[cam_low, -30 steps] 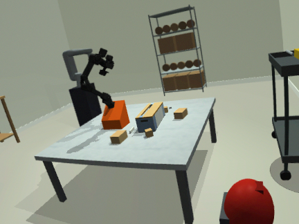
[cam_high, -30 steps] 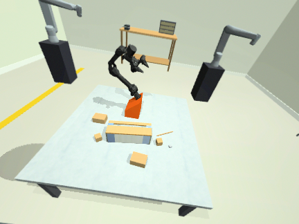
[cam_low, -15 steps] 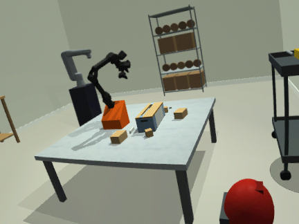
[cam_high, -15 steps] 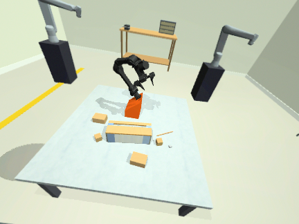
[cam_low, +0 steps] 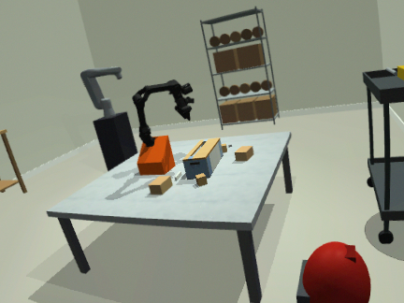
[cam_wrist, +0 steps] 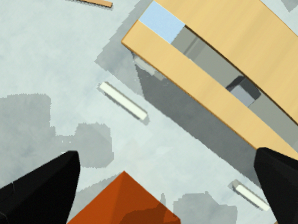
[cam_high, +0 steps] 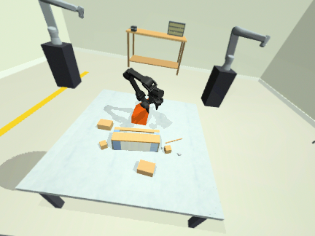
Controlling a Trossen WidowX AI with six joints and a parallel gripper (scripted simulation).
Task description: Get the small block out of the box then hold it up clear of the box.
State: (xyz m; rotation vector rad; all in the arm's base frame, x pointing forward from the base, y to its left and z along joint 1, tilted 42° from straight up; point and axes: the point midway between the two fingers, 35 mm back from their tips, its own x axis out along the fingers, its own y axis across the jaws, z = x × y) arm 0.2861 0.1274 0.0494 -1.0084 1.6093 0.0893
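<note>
Right now my gripper tip is 7 cm short of the clear-fronted box, 11 cm to the left of it and 24 cm above it. Also, from my gripper tip: thin stick (3 cm ahead, 24 cm to the left, 30 cm below).
</note>
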